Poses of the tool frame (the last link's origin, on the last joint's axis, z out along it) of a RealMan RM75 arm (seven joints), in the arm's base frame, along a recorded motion.
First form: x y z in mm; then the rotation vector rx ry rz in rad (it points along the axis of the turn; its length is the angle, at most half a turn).
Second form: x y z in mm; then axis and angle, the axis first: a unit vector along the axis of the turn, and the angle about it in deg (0 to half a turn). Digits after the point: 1 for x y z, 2 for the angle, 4 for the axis.
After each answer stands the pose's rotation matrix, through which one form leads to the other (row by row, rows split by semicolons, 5 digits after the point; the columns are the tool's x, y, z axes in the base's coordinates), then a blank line. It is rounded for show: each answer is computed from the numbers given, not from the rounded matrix.
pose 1, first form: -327.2, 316.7, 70.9, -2.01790, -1.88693, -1.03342
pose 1, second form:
-327.2, 316.7, 70.9, -0.6841, -0.6397, -0.3504, 169.00
-0.05420 0.93408 0.35292; 0.80040 -0.17068 0.57465; 0.59701 0.31363 -0.73839

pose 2, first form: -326.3, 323.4, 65.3, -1.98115, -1.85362, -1.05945
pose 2, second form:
-326.3, 323.4, 65.3, -0.6802, -0.6364, -0.3637, 166.88
-0.06064 0.93704 0.34392; 0.77191 -0.17443 0.61134; 0.63284 0.30255 -0.71273

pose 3, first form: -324.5, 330.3, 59.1, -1.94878, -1.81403, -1.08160
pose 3, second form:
-324.5, 330.3, 59.1, -0.6781, -0.6312, -0.3764, 164.65
-0.06100 0.94049 0.33429; 0.74126 -0.18160 0.64618; 0.66844 0.28721 -0.68607

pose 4, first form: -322.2, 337.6, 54.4, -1.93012, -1.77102, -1.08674
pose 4, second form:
-322.2, 337.6, 54.4, -0.6806, -0.6245, -0.3832, 162.49
-0.04875 0.94561 0.32162; 0.71503 -0.19179 0.67227; 0.69739 0.26275 -0.66679

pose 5, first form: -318.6, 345.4, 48.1, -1.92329, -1.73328, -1.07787
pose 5, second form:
-318.6, 345.4, 48.1, -0.6858, -0.6180, -0.3843, 160.68
-0.02956 0.95096 0.30789; 0.69671 -0.20127 0.68854; 0.71674 0.23487 -0.65660

